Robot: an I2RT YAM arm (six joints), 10 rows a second.
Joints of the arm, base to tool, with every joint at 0 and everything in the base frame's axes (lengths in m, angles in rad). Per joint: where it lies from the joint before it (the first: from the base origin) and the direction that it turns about. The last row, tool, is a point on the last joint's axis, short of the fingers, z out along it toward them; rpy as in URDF.
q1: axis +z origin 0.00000 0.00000 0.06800
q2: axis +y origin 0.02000 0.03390 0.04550
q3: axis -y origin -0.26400 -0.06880 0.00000
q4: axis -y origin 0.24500 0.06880 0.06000
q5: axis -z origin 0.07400 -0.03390 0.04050
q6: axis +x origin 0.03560 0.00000 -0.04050
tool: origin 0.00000 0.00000 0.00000 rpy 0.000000 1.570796 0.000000
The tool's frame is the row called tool.
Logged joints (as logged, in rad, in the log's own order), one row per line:
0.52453 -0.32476 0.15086 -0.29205 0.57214 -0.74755
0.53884 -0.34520 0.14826 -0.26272 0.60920 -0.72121
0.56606 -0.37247 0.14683 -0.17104 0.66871 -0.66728
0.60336 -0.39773 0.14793 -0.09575 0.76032 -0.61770
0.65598 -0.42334 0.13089 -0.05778 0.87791 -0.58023
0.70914 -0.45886 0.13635 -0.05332 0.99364 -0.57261
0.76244 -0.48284 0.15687 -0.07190 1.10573 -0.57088
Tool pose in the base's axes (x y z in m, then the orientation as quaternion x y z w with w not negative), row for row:
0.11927 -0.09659 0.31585 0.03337 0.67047 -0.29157 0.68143
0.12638 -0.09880 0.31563 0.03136 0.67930 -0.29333 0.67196
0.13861 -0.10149 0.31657 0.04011 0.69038 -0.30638 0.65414
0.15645 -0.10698 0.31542 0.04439 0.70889 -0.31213 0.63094
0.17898 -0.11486 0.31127 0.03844 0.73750 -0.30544 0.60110
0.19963 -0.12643 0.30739 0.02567 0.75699 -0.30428 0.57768
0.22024 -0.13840 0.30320 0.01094 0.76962 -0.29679 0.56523
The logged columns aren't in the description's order. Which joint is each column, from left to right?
Columns, left to right: q3, q6, q4, q5, q2, q1.
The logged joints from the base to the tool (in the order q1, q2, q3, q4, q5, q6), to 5 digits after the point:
-0.74755 0.57214 0.52453 0.15086 -0.29205 -0.32476
-0.72121 0.60920 0.53884 0.14826 -0.26272 -0.34520
-0.66728 0.66871 0.56606 0.14683 -0.17104 -0.37247
-0.61770 0.76032 0.60336 0.14793 -0.09575 -0.39773
-0.58023 0.87791 0.65598 0.13089 -0.05778 -0.42334
-0.57261 0.99364 0.70914 0.13635 -0.05332 -0.45886
-0.57088 1.10573 0.76244 0.15687 -0.07190 -0.48284

